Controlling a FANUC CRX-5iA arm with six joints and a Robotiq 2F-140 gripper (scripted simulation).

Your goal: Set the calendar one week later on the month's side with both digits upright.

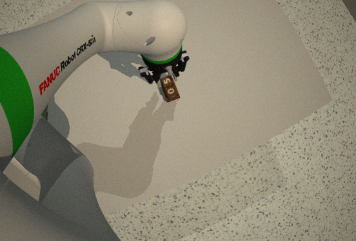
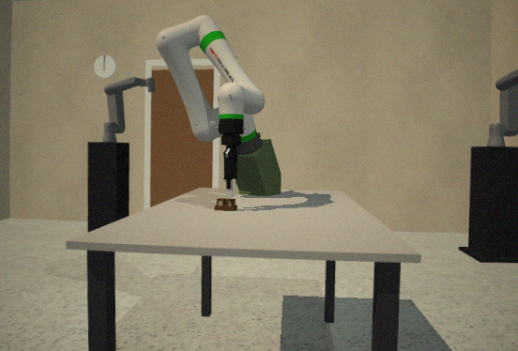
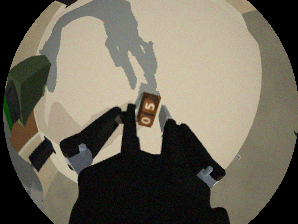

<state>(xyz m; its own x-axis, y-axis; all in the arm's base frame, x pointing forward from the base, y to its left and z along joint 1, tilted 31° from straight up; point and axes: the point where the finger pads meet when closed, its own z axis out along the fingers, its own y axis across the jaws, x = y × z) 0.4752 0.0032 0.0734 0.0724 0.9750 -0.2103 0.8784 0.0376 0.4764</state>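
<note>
Now: the brown tray 7 cm below my hand and 2 cm to the right of it.
</note>
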